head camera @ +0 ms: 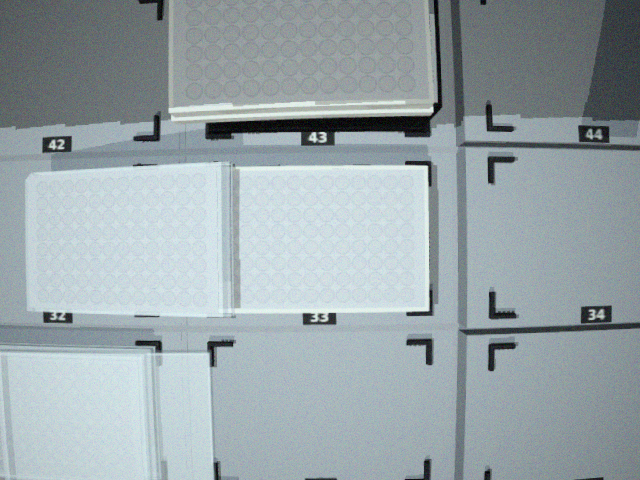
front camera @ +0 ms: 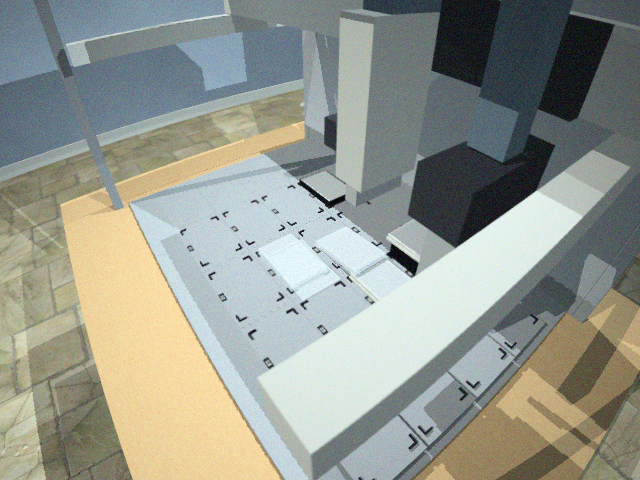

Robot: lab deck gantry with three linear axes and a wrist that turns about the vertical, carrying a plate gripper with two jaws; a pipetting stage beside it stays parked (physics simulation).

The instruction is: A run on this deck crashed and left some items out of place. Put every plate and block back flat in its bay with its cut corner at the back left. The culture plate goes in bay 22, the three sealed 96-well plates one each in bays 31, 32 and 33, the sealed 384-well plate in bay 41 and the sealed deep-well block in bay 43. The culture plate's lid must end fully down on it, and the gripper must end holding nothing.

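Places are measured from the robot's base along level axes (x back, y down, z right), in metres.
Pixels of known places: robot's base at its link origin: [front camera: 181, 232].
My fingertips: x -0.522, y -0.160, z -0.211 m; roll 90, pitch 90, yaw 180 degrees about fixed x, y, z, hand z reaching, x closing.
For each thing: its top centre in the pictures, then the offset to it from my fingertips.
- sealed 384-well plate at its top centre: [front camera: 326, 184] dx +0.458, dy +0.146, dz -0.153 m
- sealed 96-well plate at its top centre: [head camera: 298, 19] [front camera: 426, 241] dx +0.139, dy +0.103, dz -0.148 m
- black deep-well block at its top centre: [head camera: 316, 27] [front camera: 429, 248] dx +0.130, dy +0.118, dz -0.153 m
- sealed plate at its top centre: [head camera: 111, 241] [front camera: 350, 244] dx +0.242, dy +0.132, dz -0.046 m
- culture plate at its top centre: [head camera: 98, 428] [front camera: 302, 265] dx +0.257, dy +0.138, dz +0.061 m
The sealed 384-well plate [front camera: 323, 184] sits at bay 41. A sealed 96-well plate [front camera: 408, 236] [head camera: 299, 56] rests on the black deep-well block [front camera: 401, 256] [head camera: 320, 126] in bay 43, shifted slightly left. Another sealed plate [front camera: 351, 250] [head camera: 118, 240] in bay 32 reaches right over the left edge of the third [front camera: 385, 280] [head camera: 325, 240] in bay 33; its right edge looks raised. The culture plate [front camera: 292, 260] [head camera: 77, 413] is at bay 22, its clear lid [front camera: 316, 285] [head camera: 183, 413] displaced right. My gripper [front camera: 436, 255] hangs near bay 43, jaw tips hidden.
A pale front beam [front camera: 444, 310] crosses the front view and hides part of the deck and the jaws. The parked pipetting stage [front camera: 356, 103] stands behind bays 41 and 42. Bay labels 34 [head camera: 596, 314] and 44 [head camera: 593, 134] show at the right.
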